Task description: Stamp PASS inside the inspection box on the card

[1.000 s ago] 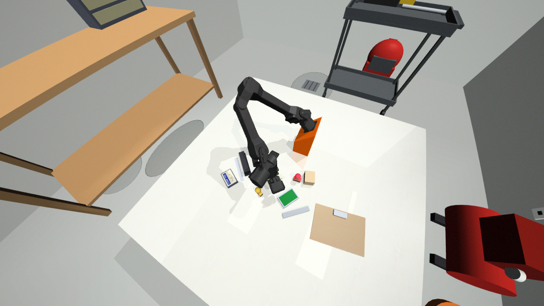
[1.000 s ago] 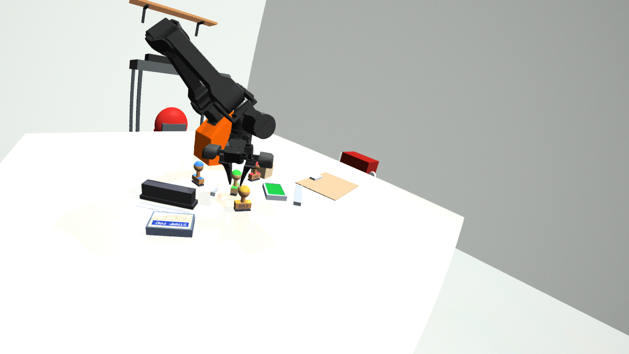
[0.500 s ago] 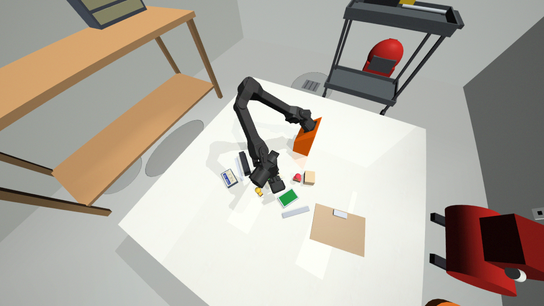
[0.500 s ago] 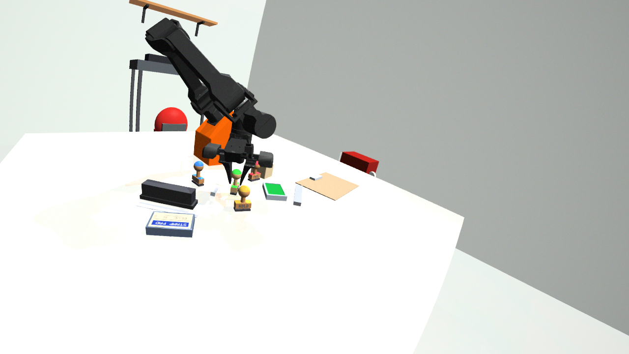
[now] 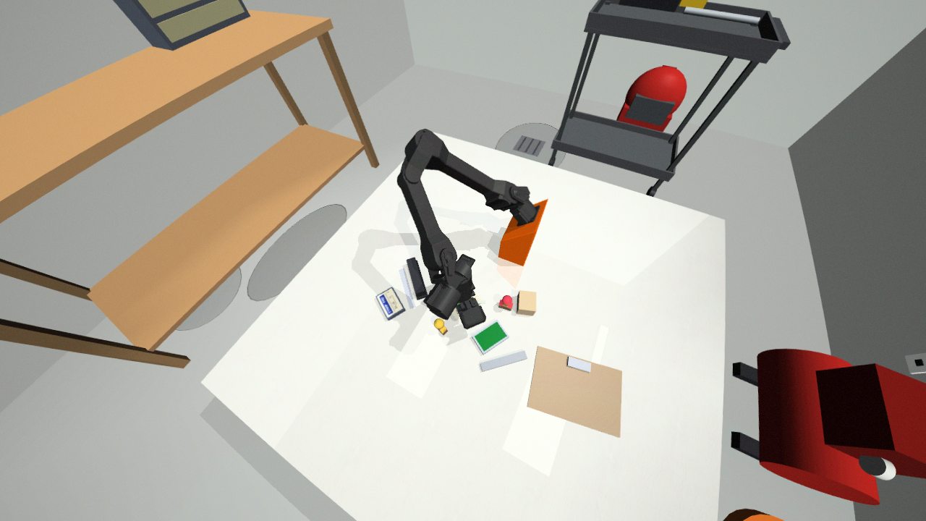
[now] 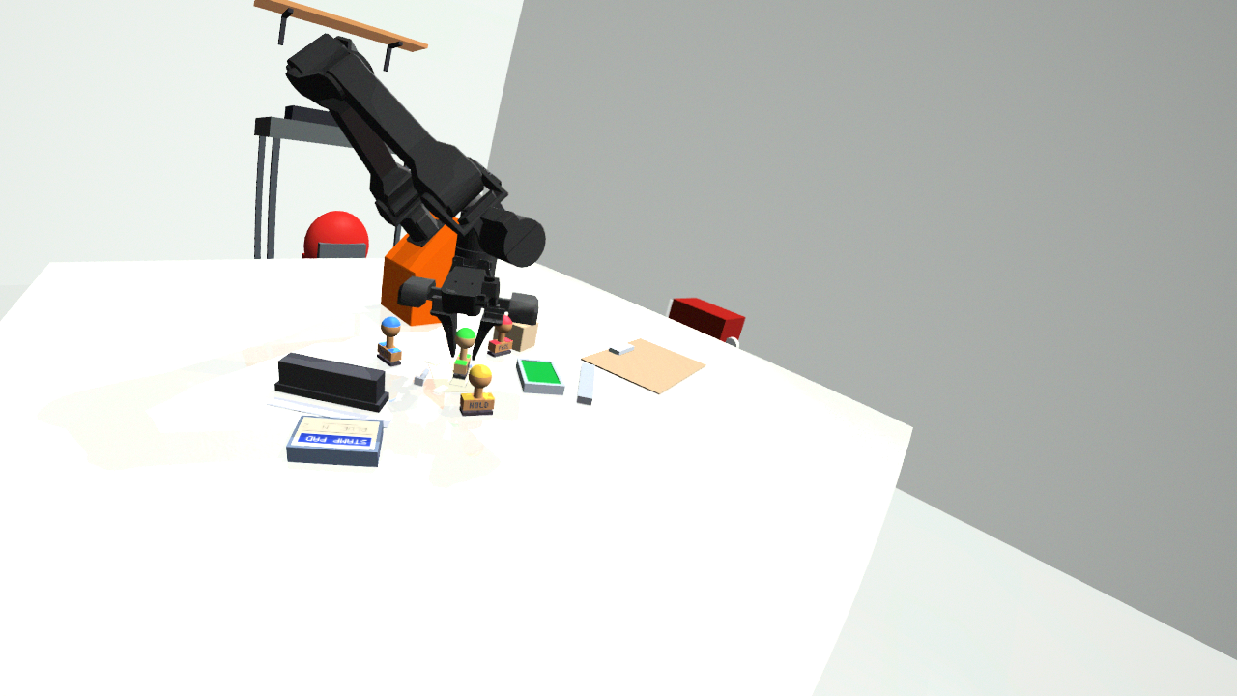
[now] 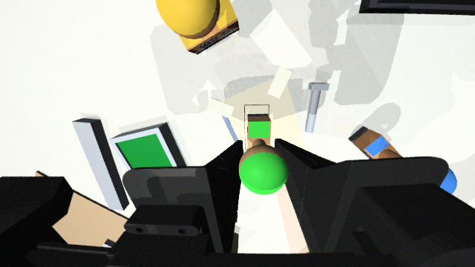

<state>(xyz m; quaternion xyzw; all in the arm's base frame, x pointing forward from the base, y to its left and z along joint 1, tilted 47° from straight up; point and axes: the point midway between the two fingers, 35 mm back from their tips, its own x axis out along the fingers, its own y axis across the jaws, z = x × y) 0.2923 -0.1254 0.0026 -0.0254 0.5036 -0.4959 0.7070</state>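
Right now my gripper tip is 30 mm above the cream card and 10 mm past it. Round my gripper tip: blue stamp: 90 mm behind, 70 mm to the right, 10 mm below; then yellow stamp: 90 mm ahead, 40 mm to the right, 10 mm below; then green stamp: right at my gripper tip.
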